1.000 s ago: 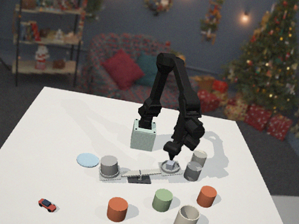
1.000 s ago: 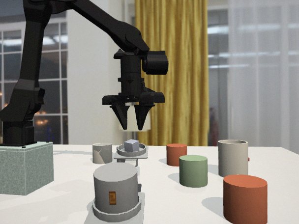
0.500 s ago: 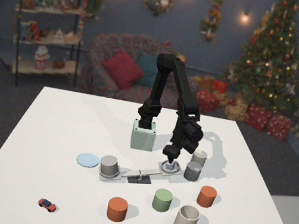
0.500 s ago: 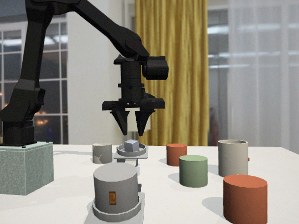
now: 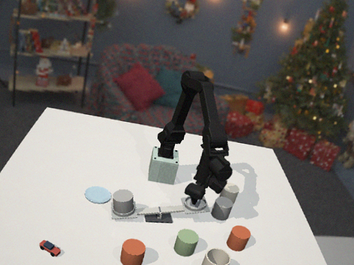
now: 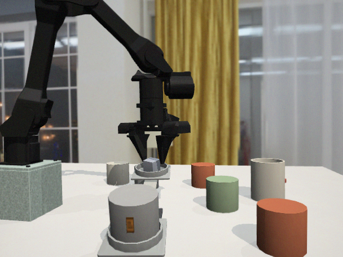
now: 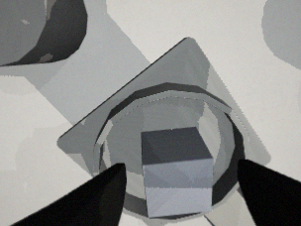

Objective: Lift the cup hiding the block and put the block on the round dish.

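My gripper tip is now 1 cm above the pale grey block. Also, from my gripper tip: beige cup (15 cm behind, 16 cm to the left, 6 cm below); then green cylinder (18 cm ahead, 3 cm to the right, 6 cm below); then pale blue round dish (5 cm behind, 36 cm to the right, 9 cm below).
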